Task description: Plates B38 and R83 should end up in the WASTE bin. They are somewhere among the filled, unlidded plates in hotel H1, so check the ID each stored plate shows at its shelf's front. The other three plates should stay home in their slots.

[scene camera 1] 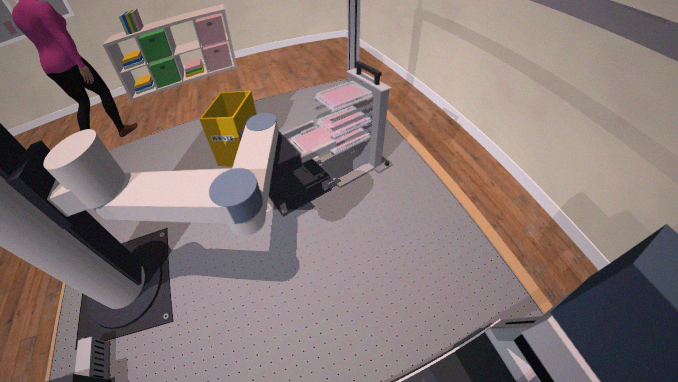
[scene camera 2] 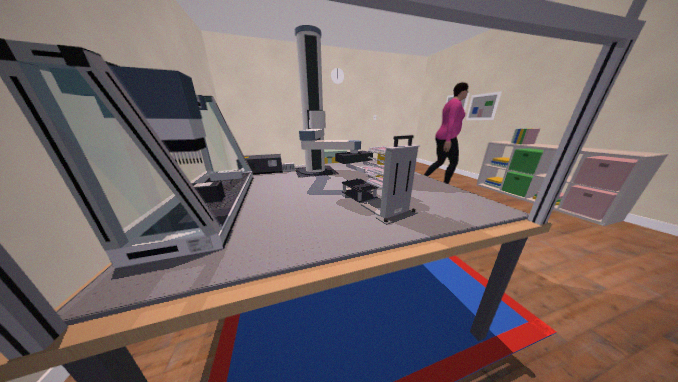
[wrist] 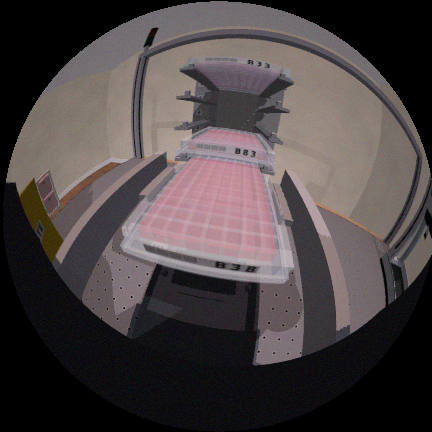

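Where they show: gripper, fingertip midpoint: (scene camera 1: pixel 323 132) (wrist: pixel 222 167); arm's base, link origin: (scene camera 1: pixel 126 286) (scene camera 2: pixel 315 172).
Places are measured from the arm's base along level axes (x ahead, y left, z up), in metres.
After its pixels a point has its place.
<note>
My gripper (wrist: pixel 222 167) @[x 0.675, y 0.153, z 0.176 m] is shut on plate B38 (wrist: pixel 212 212) @[x 0.623, y 0.139, z 0.173 m] (scene camera 1: pixel 312 139) @[x 0.639, y 0.143, z 0.173 m], a filled pink plate held level in front of hotel H1 (scene camera 1: pixel 380 125) @[x 0.830, y 0.118, z 0.181 m] (scene camera 2: pixel 399 182) @[x 0.837, y 0.179, z 0.161 m] (wrist: pixel 237 111) @[x 0.805, y 0.181, z 0.226 m], outside its slots. In the wrist view, plate B83 (wrist: pixel 227 149) @[x 0.682, y 0.153, z 0.190 m] sits in the hotel just beyond the held plate, and plate B33 (wrist: pixel 237 75) @[x 0.708, y 0.161, z 0.266 m] sits higher up, with empty shelves between them. Another pink plate (scene camera 1: pixel 351 140) @[x 0.750, y 0.136, z 0.137 m] shows low in the hotel in scene camera 1; its ID is unreadable. No label R83 is readable. The yellow WASTE bin (scene camera 1: pixel 221 150) @[x 0.378, y 0.333, z 0.085 m] (wrist: pixel 37 212) @[x 0.510, y 0.406, z 0.157 m] stands left of the hotel, behind the forearm.
A low black stand (scene camera 1: pixel 312 175) @[x 0.620, y 0.111, z 0.073 m] (scene camera 2: pixel 359 189) @[x 0.644, y 0.098, z 0.073 m] is at the hotel's front, below the held plate. A glass-sided machine (scene camera 2: pixel 165 115) @[x 0.778, y -0.520, z 0.398 m] stands at the left in scene camera 2. A person (scene camera 1: pixel 47 40) (scene camera 2: pixel 451 120) walks beyond the table near a shelf unit (scene camera 1: pixel 170 20).
</note>
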